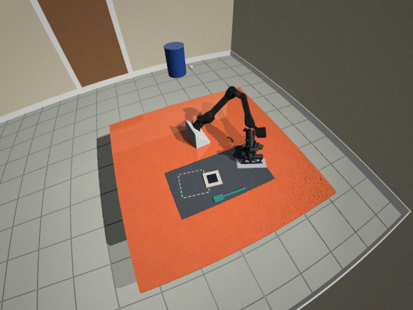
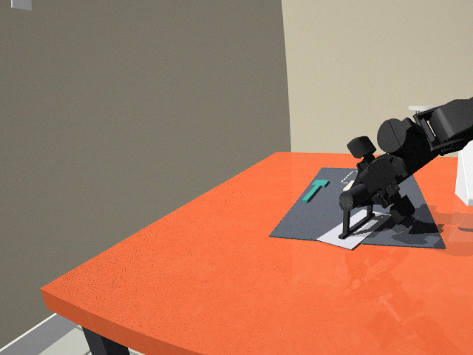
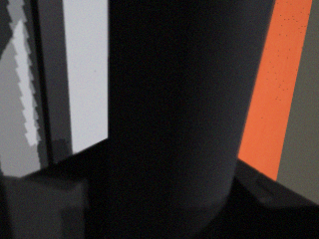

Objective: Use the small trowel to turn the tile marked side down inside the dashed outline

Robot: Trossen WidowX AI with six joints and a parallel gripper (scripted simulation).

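My gripper tip is 10 mm past the dark grey mat, 210 mm to the left of it and 70 mm above it. Round my gripper tip: trowel 20 mm behind, 10 mm to the left, 10 mm below; then tile 10 mm behind, 270 mm to the right, 40 mm below; then teal flat tool 130 mm ahead, 230 mm to the right, 50 mm below.
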